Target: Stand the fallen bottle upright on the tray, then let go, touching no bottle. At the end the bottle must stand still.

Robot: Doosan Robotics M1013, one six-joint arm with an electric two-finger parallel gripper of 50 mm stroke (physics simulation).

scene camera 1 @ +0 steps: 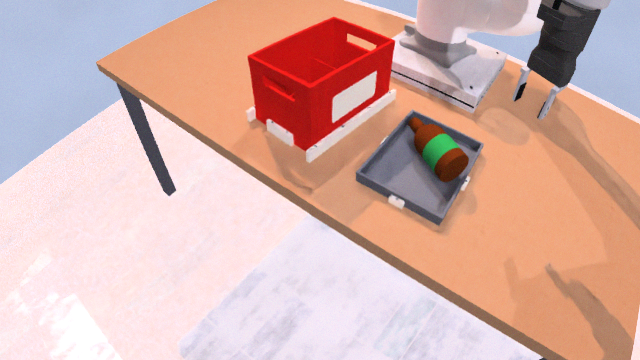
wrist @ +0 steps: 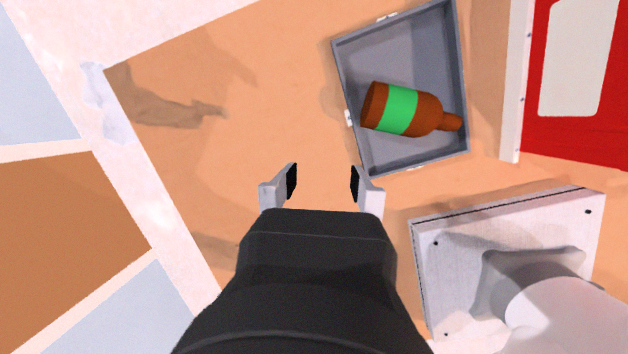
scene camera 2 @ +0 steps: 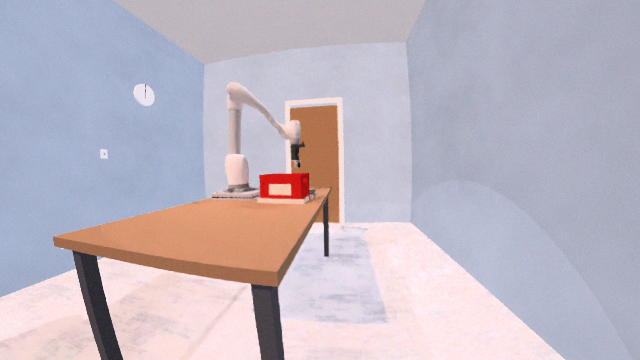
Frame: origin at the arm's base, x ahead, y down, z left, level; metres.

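Seen in the pictures: gripper, fingertip midpoint: [scene camera 1: 528,107] [wrist: 323,175] [scene camera 2: 297,167]; arm's base, origin of the base link: [scene camera 1: 438,47] [wrist: 519,283] [scene camera 2: 239,190].
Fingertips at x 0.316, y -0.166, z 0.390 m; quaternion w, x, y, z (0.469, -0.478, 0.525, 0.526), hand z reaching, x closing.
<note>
Offsets run from my fingertips to a thing's middle. "*": to the spot under its first point. Level surfaces: height alone.
A brown bottle {dx +0.044, dy +0.174, dz -0.147 m} [scene camera 1: 441,151] [wrist: 402,110] with a green band lies on its side in the grey tray {dx +0.070, dy +0.204, dz -0.142 m} [scene camera 1: 400,197] [wrist: 350,85]. In the wrist view its base is toward the tray's left wall and its neck points right, close to the opposite wall. My gripper [scene camera 1: 535,97] [wrist: 323,175] is open and empty. It hangs above the table, apart from the bottle and off to the tray's side. In scene camera 2 the gripper [scene camera 2: 297,164] shows small above the red crate, and the bottle cannot be made out there.
A red crate {dx +0.111, dy +0.129, dz -0.423 m} [scene camera 1: 322,112] [scene camera 2: 300,187] [wrist: 570,132] stands beside the tray, with white strips {* dx +0.124, dy +0.200, dz -0.316 m} [scene camera 1: 350,127] along its foot. The robot's base plate [scene camera 1: 435,85] [wrist: 430,280] is behind the tray. Small white blocks {* dx +0.199, dy +0.203, dz -0.110 m} [scene camera 1: 396,201] sit at the tray's outer walls. The wooden table {dy +0.216 m} [scene camera 1: 525,225] [scene camera 2: 200,235] carries all these.
</note>
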